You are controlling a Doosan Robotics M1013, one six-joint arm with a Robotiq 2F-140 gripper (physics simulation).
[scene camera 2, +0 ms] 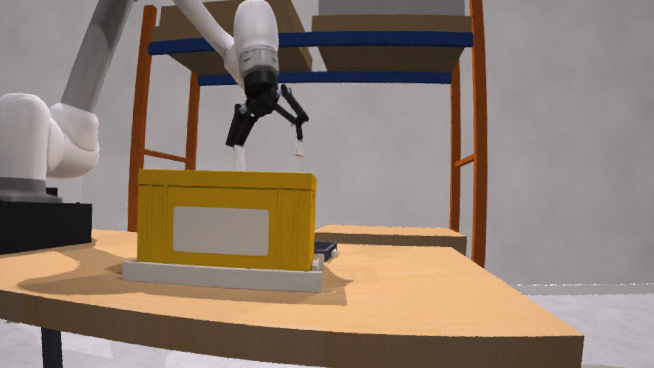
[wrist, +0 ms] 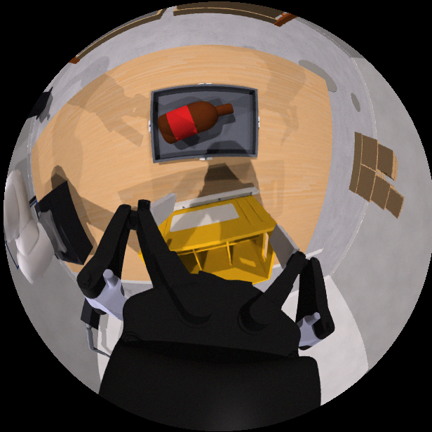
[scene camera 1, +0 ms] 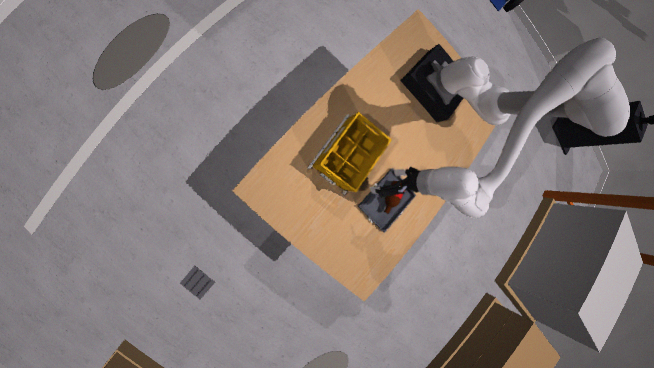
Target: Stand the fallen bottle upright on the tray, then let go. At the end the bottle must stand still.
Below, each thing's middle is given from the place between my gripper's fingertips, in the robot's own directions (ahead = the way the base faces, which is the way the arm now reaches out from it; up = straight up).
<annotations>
I see the yellow divided crate (scene camera 1: pixel 347 160) 16 cm to the right of my hand and 12 cm below it. From my hand the other things lie so: brown bottle (wrist: pixel 192 118): 16 cm below, 15 cm to the left, 4 cm behind; light grey strip (scene camera 2: pixel 206 276): 25 cm to the right, 19 cm below, 2 cm ahead; dark grey tray (scene camera 1: pixel 373 205): 19 cm below, 15 cm to the left, 2 cm behind.
</annotations>
